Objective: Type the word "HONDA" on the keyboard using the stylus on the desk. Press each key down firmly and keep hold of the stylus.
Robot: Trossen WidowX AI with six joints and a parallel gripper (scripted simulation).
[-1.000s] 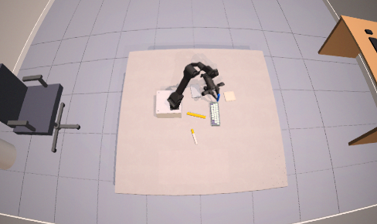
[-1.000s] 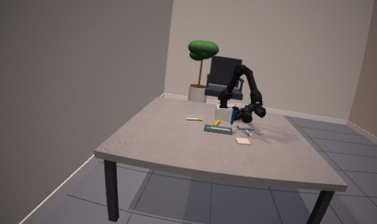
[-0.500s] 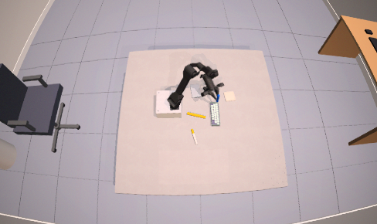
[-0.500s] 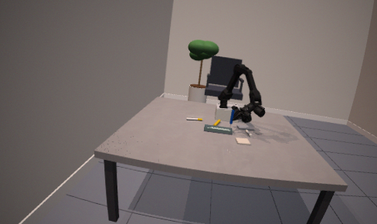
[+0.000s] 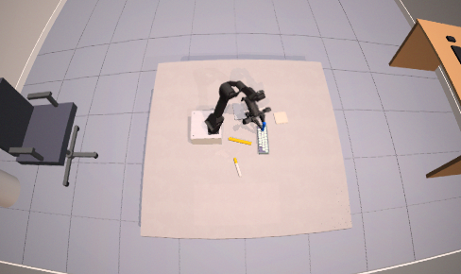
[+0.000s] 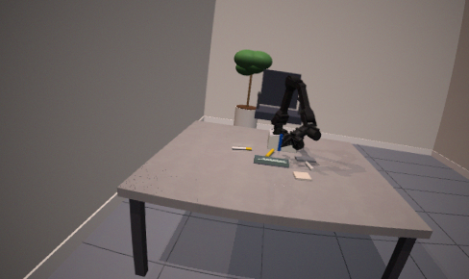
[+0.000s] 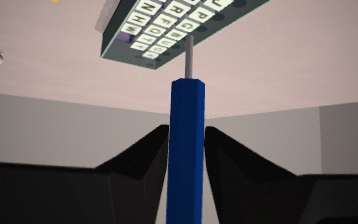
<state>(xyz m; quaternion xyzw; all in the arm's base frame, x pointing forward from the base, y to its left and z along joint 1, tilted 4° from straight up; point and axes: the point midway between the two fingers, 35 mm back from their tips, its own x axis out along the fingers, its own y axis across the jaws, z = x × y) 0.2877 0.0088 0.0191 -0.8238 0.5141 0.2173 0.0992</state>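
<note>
Now: gripper tip 140 mm past the yellow bar, 90 mm above it and 30 mm to the left of it. From my gripper tip the other things lie so: grey stylus tip 50 mm below; then blue stylus 10 mm below; then tan pad 150 mm ahead, 120 mm to the left, 100 mm below.
</note>
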